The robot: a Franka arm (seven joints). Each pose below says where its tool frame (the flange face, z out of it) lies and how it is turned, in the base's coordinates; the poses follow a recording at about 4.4 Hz.
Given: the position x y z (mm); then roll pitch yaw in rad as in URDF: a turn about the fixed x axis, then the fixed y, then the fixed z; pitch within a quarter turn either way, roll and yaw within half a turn.
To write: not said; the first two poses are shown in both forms.
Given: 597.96 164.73 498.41 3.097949 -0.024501 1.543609
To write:
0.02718 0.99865 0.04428 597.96
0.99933 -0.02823 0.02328 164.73
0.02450 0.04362 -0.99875 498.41
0 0 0 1

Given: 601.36 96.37 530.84 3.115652 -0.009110 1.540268
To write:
0.03052 0.99919 0.02620 601.36
0.99949 -0.03075 0.00831 96.37
0.00911 0.02594 -0.99962 530.84
0 0 0 1

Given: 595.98 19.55 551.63 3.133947 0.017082 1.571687
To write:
-0.00089 0.99997 0.00766 595.98
0.99985 0.00102 -0.01707 19.55
-0.01708 0.00764 -0.99982 551.63
0 0 0 1

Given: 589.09 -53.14 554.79 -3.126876 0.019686 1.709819
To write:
-0.13855 0.99028 -0.01185 589.09
0.99016 0.13827 -0.02153 -53.14
-0.01968 -0.01471 -0.99970 554.79
0 0 0 1

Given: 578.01 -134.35 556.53 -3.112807 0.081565 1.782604
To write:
-0.20953 0.97774 -0.01102 578.01
0.97440 0.20785 -0.08567 -134.35
-0.08147 -0.02869 -0.99626 556.53
0 0 0 1

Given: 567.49 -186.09 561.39 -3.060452 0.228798 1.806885
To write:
-0.22781 0.97336 -0.02593 567.49
0.94692 0.21526 -0.23875 -186.09
-0.22681 -0.07894 -0.97074 561.39
0 0 0 1

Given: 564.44 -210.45 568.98 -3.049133 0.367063 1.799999
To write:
-0.21207 0.97722 -0.00872 564.44
0.90898 0.19396 -0.36897 -210.45
-0.35888 -0.08618 -0.92940 568.98
0 0 0 1

